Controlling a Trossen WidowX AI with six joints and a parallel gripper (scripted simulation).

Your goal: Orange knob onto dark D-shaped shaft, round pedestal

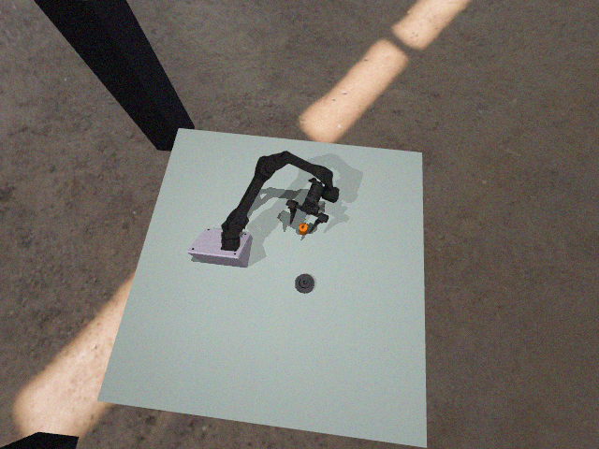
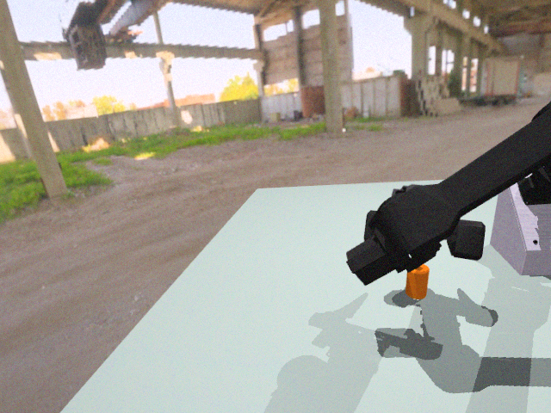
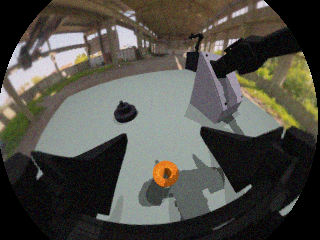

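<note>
Right now the orange knob is 10 mm ahead of my gripper tip, 30 mm to the left of it and 90 mm below it. The rest, counted from my gripper tip: dark round pedestal 40 mm ahead, 220 mm to the right, 90 mm below.
</note>
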